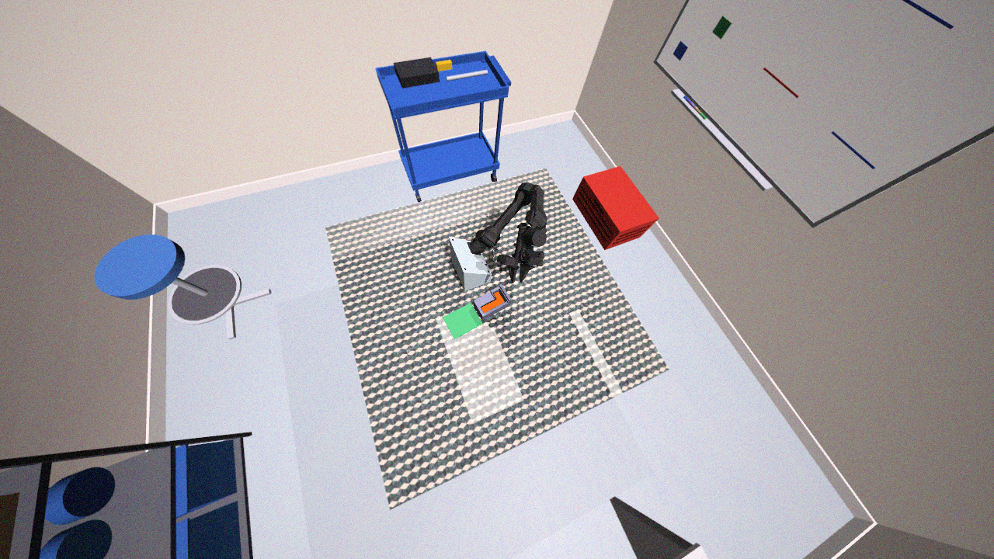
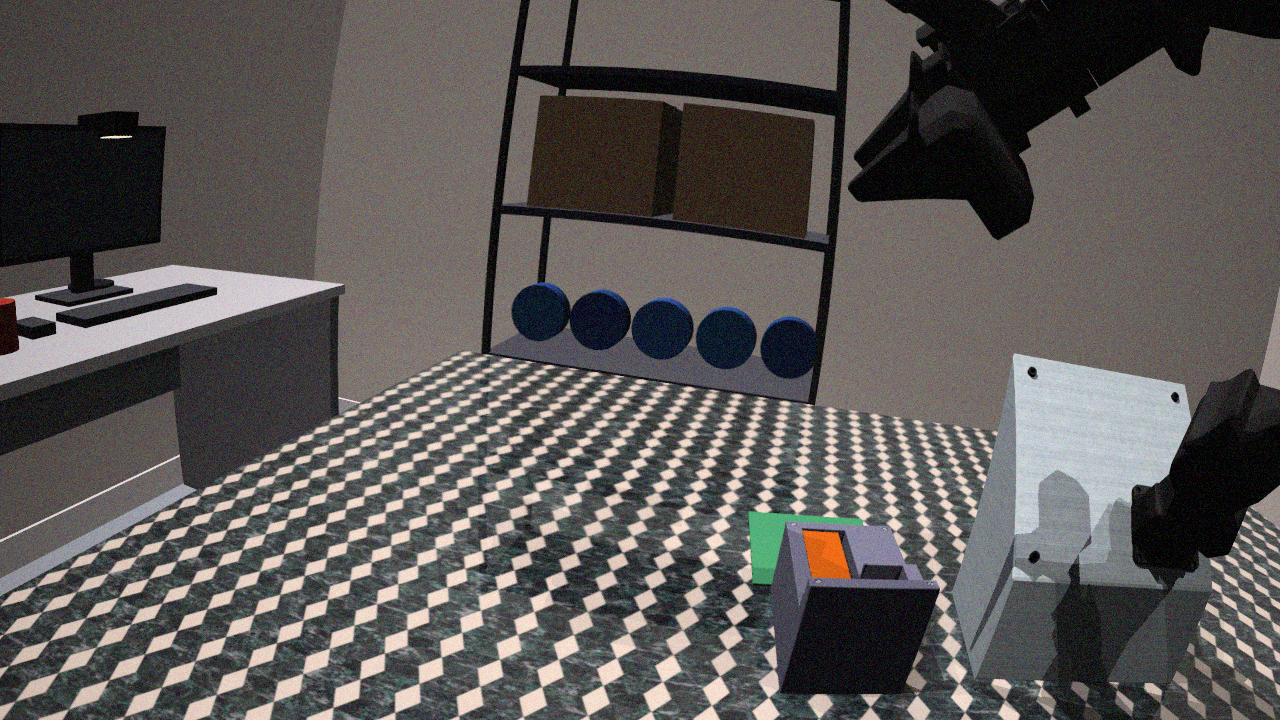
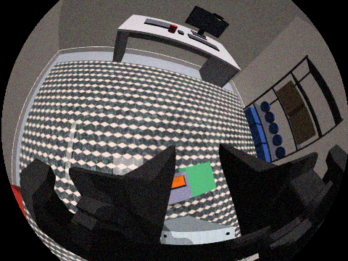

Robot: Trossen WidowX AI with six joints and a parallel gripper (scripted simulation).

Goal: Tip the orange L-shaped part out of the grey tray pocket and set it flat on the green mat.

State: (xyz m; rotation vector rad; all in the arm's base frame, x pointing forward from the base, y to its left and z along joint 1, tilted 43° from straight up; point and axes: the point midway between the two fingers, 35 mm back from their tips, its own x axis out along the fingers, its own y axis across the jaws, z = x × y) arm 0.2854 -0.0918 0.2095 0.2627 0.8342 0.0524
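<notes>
Right now the orange L-shaped part is 40 mm behind my gripper tip, 50 mm to the right of it and 280 mm below it. Round my gripper tip: green mat 20 mm behind, 220 mm to the right, 340 mm below.
</notes>
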